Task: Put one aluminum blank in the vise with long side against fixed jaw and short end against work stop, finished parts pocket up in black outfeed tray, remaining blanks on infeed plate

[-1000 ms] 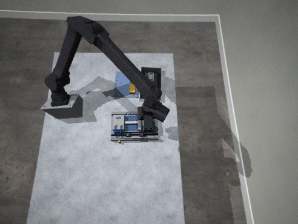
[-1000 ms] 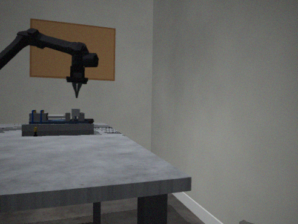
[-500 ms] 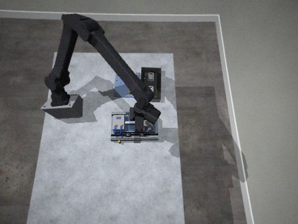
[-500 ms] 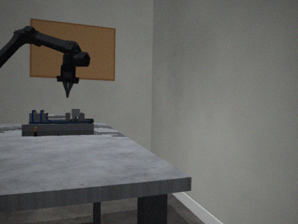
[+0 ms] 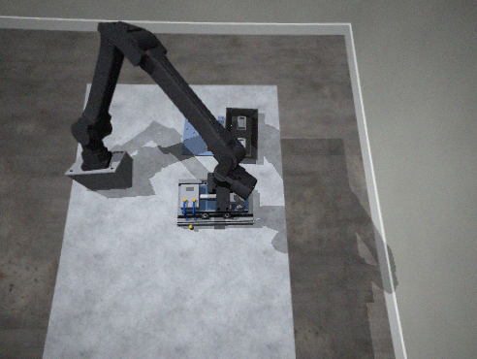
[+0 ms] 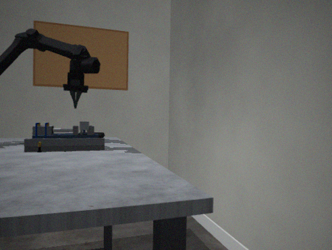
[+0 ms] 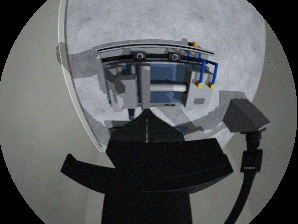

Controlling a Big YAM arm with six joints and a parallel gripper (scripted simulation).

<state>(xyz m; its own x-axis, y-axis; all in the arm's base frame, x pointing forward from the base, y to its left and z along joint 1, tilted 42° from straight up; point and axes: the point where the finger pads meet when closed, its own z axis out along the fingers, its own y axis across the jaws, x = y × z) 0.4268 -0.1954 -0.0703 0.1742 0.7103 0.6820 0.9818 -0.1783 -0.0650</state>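
Now: hand 8 cm above the gray block, 4 cm short of it and 1 cm to the left of it. Also, from my hand: yellow brass blank 25 cm to the left, 15 cm below; then vise 14 cm below, 3 cm behind, 1 cm to the left; then blue infeed plate 31 cm to the left, 18 cm below, 4 cm behind.
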